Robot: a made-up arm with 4 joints.
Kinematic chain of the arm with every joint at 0, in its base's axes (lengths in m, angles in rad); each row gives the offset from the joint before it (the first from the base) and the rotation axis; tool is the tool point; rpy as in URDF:
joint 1: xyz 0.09 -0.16 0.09 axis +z
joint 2: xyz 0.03 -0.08 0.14 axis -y
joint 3: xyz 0 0.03 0.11 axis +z
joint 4: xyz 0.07 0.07 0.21 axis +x
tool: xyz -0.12 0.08 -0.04 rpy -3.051 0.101 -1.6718
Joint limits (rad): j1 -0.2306..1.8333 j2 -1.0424..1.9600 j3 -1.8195..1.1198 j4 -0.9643..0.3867
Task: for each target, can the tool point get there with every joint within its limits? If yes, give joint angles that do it. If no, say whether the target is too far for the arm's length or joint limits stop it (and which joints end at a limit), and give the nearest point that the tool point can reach.
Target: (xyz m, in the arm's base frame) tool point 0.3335 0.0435 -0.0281
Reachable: no: joint limits stop it (at a limit: joint 2, joint 3) | nearest point 0.3501 0.0573 0.2350 | short by 0.264 m
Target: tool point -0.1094 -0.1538 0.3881
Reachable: yes | joints 0.4630 0.9332 -0.3850 -0.2810
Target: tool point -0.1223 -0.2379 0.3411
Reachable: yes | joints 0.3545 1.6256 -1.5661 -0.4418
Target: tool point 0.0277 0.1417 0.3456
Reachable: yes | joints 1.6293 -0.7529 -1.2402 -0.0995
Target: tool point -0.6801 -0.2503 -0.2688
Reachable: no: too far | nearest point -0.1799 -0.1917 0.0430 | short by 0.592 m
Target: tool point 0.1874 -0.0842 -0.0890
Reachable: no: joint limits stop it (at a limit: joint 1, joint 2, joint 3) | nearest point 0.1676 -0.2948 0.0098 | short by 0.233 m
